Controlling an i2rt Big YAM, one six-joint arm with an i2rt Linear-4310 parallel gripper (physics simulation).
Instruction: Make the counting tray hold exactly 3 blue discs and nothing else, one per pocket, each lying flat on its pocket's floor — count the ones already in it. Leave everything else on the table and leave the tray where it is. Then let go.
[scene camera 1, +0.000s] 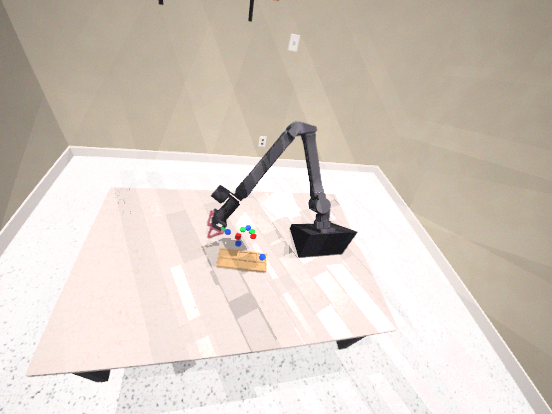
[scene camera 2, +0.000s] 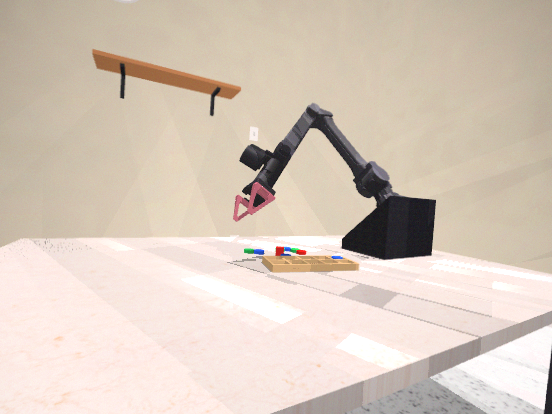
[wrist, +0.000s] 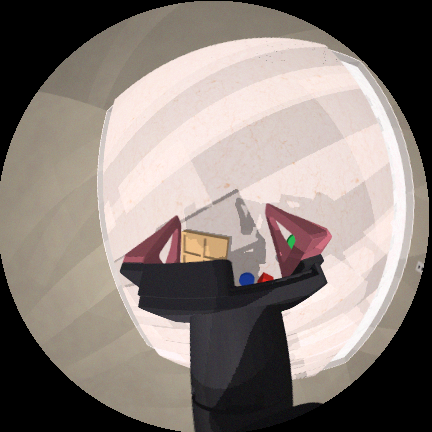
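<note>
The wooden counting tray has two rows of pockets. One blue disc is in an end pocket on the arm-base side. Three blue discs lie on the table behind the tray: a near one, a left one, and a back one. My gripper is open and empty, above the table behind the tray. My gripper body hides part of the tray in the wrist view.
A red block stands beside the near blue disc. A green disc adjoins the left blue disc. Two green discs flank the back one. A red disc lies nearby.
</note>
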